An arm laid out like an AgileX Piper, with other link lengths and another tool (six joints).
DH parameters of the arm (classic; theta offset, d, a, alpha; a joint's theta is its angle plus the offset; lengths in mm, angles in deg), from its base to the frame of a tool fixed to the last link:
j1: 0 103.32 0 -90
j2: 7.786 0 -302.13 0
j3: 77.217 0 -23.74 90
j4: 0 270.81 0 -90
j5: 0 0 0 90
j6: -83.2 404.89 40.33 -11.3
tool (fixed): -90 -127.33 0 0
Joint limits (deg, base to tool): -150..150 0..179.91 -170..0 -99.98..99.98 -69.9..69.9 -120..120
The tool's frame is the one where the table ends.
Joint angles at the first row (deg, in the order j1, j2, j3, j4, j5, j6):
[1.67 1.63 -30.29 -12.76 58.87 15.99]
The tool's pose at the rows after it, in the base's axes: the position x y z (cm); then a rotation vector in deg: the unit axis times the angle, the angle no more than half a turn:
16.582, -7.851, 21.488, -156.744, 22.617, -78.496
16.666, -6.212, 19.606, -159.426, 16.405, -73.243
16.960, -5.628, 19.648, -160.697, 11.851, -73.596
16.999, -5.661, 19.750, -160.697, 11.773, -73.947
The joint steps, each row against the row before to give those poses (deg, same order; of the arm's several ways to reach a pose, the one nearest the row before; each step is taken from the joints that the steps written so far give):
[0.00 0.00 0.00 3.66 1.45 -3.86]
[-0.06 0.00 1.10 3.92 2.04 -4.84]
[0.00 0.00 0.30 1.13 -0.37 -3.49]
[-0.06 0.00 0.00 -0.06 -0.20 -0.13]

